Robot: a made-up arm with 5 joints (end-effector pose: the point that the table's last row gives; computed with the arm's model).
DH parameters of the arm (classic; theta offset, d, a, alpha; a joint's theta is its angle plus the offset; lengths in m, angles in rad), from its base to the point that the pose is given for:
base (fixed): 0 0 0 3.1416
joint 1: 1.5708 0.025 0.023 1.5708
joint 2: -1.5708 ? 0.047 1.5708
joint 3: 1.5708 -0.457 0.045 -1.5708
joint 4: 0 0.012 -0.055 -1.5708
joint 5: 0 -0.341 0.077 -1.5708
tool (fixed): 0 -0.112 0 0
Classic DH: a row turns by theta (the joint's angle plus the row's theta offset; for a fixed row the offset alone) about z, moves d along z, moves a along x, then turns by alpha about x.
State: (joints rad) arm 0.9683 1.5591 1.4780 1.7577 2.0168
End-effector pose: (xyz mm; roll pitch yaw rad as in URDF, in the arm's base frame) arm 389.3 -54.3 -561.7 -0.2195 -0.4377 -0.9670
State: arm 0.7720 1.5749 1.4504 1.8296 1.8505
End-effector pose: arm 386.1 22.0 -598.4 -0.2645 -0.2700 -0.8201
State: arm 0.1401 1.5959 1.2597 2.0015 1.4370
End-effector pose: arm 303.4 202.5 -678.1 -0.4105 0.1305 -0.5044
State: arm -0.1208 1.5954 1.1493 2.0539 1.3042
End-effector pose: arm 254.5 251.3 -699.6 -0.4764 0.2482 -0.4217
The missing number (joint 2, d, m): 0.125
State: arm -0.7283 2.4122 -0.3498 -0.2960 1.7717
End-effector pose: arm 69.7 41.8 -195.4 1.3116 0.7428 -1.6170
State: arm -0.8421 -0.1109 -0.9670 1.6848 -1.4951
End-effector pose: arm 528.2 109.4 333.0 1.4988 0.5961 0.6744
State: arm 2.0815 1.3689 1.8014 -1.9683 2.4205
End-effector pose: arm -505.2 -64.1 -583.7 -2.8268 0.8718 -1.6204
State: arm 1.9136 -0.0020 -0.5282 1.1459 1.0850
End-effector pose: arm -542.1 -293.7 221.9 1.1269 -1.0385 2.2157
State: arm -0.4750 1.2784 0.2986 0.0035 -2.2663
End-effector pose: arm 54.0 -132.4 -109.5 1.8206 0.1557 3.0590
